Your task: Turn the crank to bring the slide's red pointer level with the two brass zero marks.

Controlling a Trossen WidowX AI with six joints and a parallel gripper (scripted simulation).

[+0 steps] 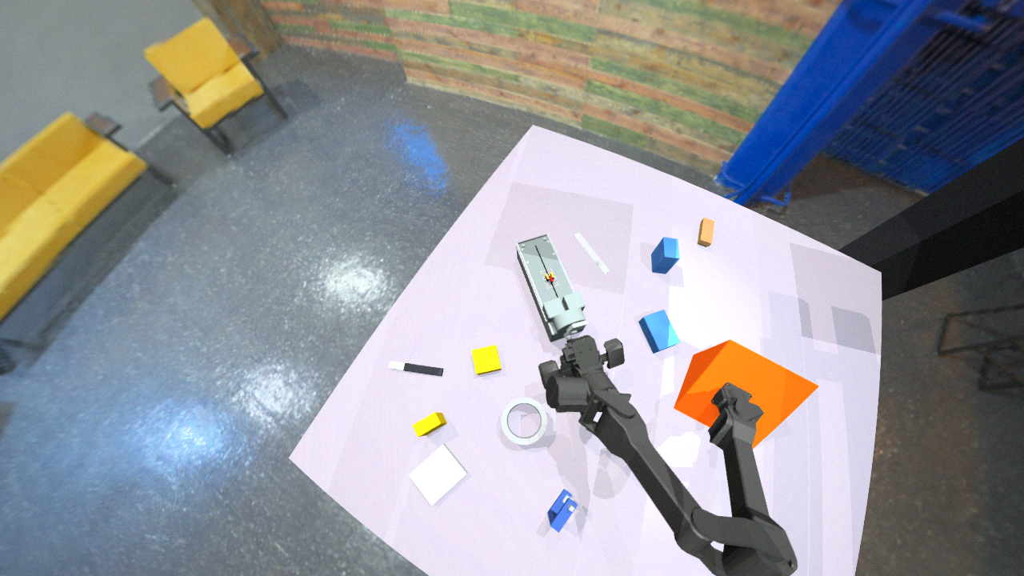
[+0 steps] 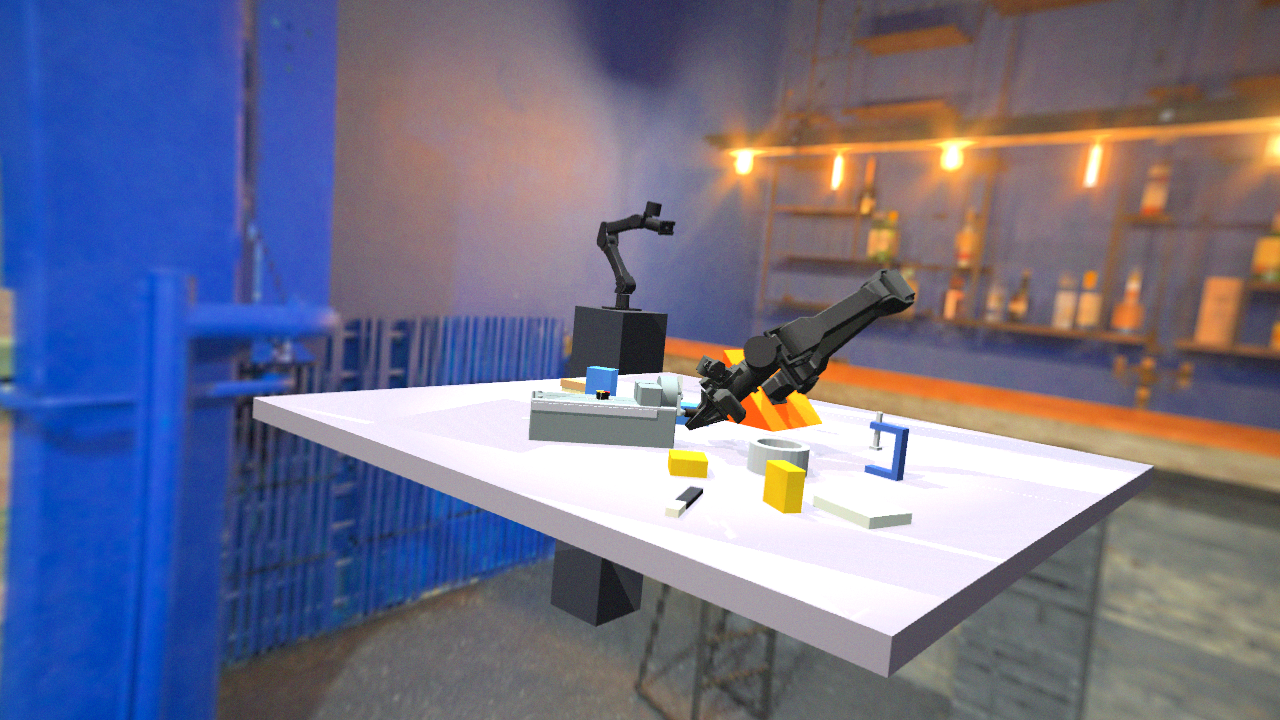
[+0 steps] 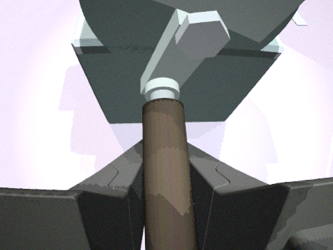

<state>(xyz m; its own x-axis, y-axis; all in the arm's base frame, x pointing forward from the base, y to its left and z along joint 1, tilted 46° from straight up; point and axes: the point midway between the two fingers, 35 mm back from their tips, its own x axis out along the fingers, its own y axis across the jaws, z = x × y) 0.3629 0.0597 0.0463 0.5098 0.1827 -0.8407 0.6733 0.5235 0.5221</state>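
Right now my gripper tip is 10 mm past the brown crank handle, 10 mm to the right of it and 30 mm below it. Round my gripper tip: metal strip (60 mm ahead, 280 mm to the right, 30 mm below); then blue clamp (150 mm behind, 320 mm to the left, 20 mm above); then red pointer (110 mm ahead, 110 mm to the right, 50 mm above).
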